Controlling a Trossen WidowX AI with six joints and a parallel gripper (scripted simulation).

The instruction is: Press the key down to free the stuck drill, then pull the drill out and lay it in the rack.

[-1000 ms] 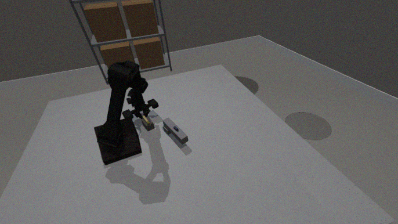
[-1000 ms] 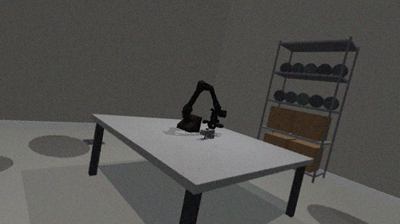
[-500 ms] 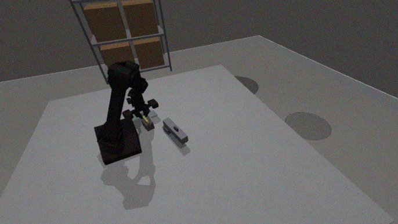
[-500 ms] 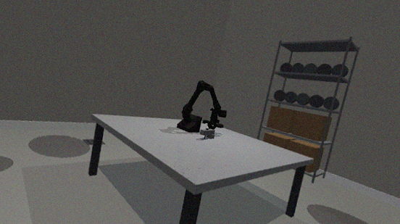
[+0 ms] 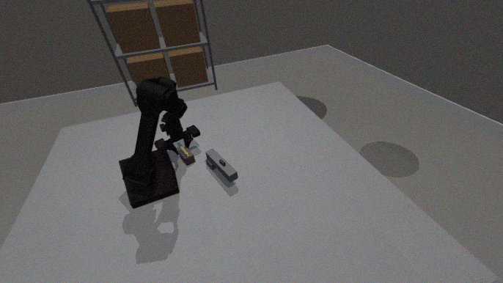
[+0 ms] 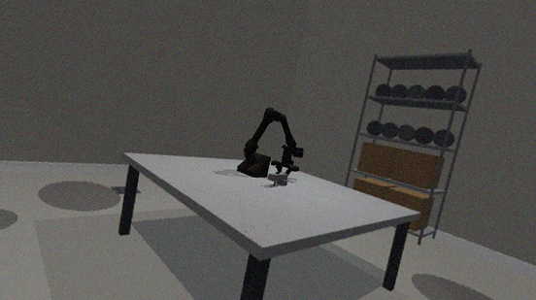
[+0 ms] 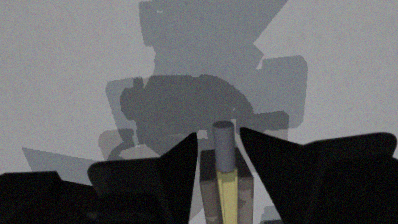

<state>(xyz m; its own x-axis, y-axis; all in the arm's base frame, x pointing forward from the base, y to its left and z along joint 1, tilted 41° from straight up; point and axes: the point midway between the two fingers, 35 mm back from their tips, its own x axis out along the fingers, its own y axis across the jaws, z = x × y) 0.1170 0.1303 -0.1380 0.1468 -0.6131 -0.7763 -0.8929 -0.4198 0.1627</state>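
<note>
Now: the drill 4 cm to the right of my gripper tip, 4 cm above it and 2 cm ahead of it. Also, from my gripper tip: grey holder block (17 cm to the right, 16 cm ahead, 4 cm above); rack (5 cm to the right, 2 cm ahead, 1 cm above); blue key (19 cm to the right, 17 cm ahead, 5 cm above).
</note>
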